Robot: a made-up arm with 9 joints. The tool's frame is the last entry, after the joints.
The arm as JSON. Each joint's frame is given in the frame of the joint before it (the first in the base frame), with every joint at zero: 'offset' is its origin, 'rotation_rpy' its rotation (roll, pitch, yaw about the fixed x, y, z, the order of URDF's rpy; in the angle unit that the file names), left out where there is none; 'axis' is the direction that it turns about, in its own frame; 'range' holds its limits. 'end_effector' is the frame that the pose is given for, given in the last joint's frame.
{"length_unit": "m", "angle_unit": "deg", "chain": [
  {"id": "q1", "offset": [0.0, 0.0, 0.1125], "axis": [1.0, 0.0, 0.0], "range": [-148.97, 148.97]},
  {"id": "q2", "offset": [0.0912, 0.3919, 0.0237], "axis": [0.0, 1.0, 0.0], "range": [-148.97, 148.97]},
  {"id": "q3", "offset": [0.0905, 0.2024, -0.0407], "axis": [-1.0, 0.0, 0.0], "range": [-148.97, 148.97]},
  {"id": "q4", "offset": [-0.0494, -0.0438, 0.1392], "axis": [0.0, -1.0, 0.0], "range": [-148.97, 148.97]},
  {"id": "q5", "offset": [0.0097, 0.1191, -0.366], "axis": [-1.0, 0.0, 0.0], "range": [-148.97, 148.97]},
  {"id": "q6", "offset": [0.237, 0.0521, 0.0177], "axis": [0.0, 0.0, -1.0], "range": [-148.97, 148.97]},
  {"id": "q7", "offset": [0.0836, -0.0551, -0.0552], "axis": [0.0, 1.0, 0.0], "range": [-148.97, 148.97]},
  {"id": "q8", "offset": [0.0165, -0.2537, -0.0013], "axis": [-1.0, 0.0, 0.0], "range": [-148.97, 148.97]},
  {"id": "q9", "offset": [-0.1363, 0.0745, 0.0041], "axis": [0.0, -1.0, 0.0], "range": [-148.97, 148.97]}
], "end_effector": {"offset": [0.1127, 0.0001, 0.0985]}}
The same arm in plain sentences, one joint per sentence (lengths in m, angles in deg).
The arm has nine revolute joints in a row. What follows holds with every joint at zero, and every direction is one of the base frame's.
Joint 1 sits 0.1125 m along +z from the base frame's origin and rotates about +x, from -148.97 to 148.97 deg.
Joint 2 sits 0.0912 m along +x and 0.3919 m along +y and 0.0237 m along +z from joint 1 and rotates about +y, from -148.97 to 148.97 deg.
Joint 3 sits 0.0905 m along +x and 0.2024 m along +y and 0.0407 m along -z from joint 2 and rotates about -x, from -148.97 to 148.97 deg.
Joint 4 sits 0.0494 m along -x and 0.0438 m along -y and 0.1392 m along +z from joint 3 and rotates about -y, from -148.97 to 148.97 deg.
Joint 5 sits 0.0097 m along +x and 0.1191 m along +y and 0.366 m along -z from joint 4 and rotates about -x, from -148.97 to 148.97 deg.
Joint 6 sits 0.237 m along +x and 0.0521 m along +y and 0.0177 m along +z from joint 5 and rotates about -z, from -148.97 to 148.97 deg.
Joint 7 sits 0.0836 m along +x and 0.0551 m along -y and 0.0552 m along -z from joint 6 and rotates about +y, from -148.97 to 148.97 deg.
Joint 8 sits 0.0165 m along +x and 0.2537 m along -y and 0.0013 m along -z from joint 7 and rotates about -x, from -148.97 to 148.97 deg.
Joint 9 sits 0.1363 m along -x and 0.0745 m along +y and 0.0041 m along +z from joint 8 and rotates about -y, from -148.97 to 148.97 deg.
The tool frame, which is the frame that the pose is given for, sits 0.1127 m along +x and 0.0001 m along +y and 0.0985 m along +z from joint 9; its axes are parallel to the base frame's.

